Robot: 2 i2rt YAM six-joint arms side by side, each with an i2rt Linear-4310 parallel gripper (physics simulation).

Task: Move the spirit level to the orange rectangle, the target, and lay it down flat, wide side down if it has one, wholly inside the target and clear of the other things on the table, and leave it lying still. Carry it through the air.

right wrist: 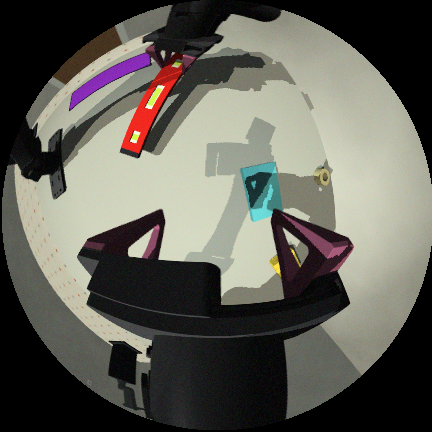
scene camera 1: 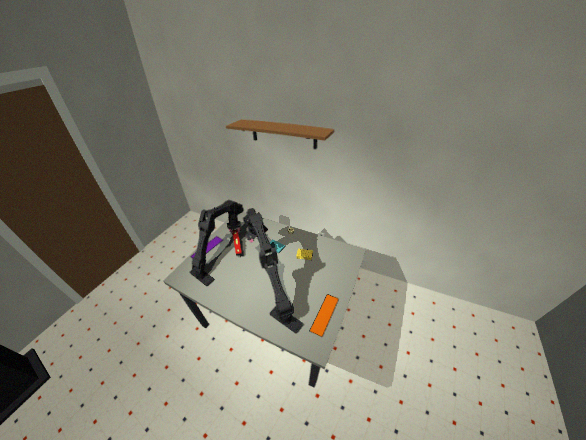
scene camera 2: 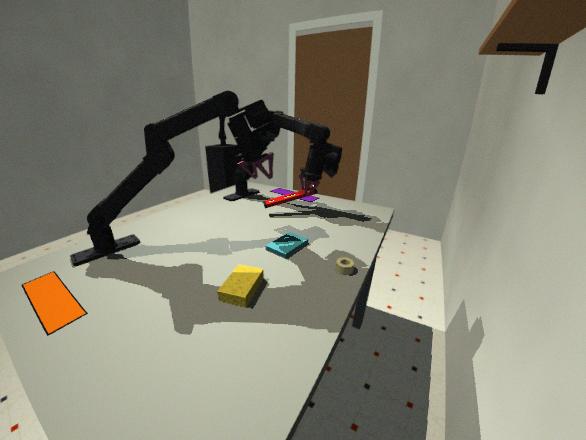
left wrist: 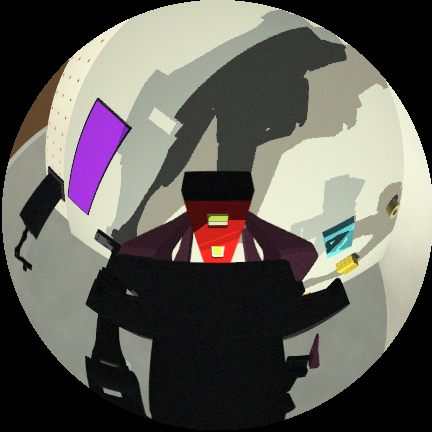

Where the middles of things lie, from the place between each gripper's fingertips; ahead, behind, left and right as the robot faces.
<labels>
Right now the purple rectangle point(left wrist: 103, 131) is 160 mm behind my left hand, 180 mm to the left of it and 80 mm below it. Also, from my left hand: teal block point(right wrist: 260, 182) 90 mm ahead, 300 mm to the right, 70 mm below; then orange rectangle point(scene camera 2: 55, 306) 260 mm behind, 840 mm to the right, 80 mm below.
Right now my right hand is 130 mm short of the teal block, 50 mm to the left of it and 190 mm above it. Also, from my right hand: purple rectangle 130 mm behind, 430 mm to the left, 190 mm below; then orange rectangle 220 mm behind, 590 mm to the right, 190 mm below.
</labels>
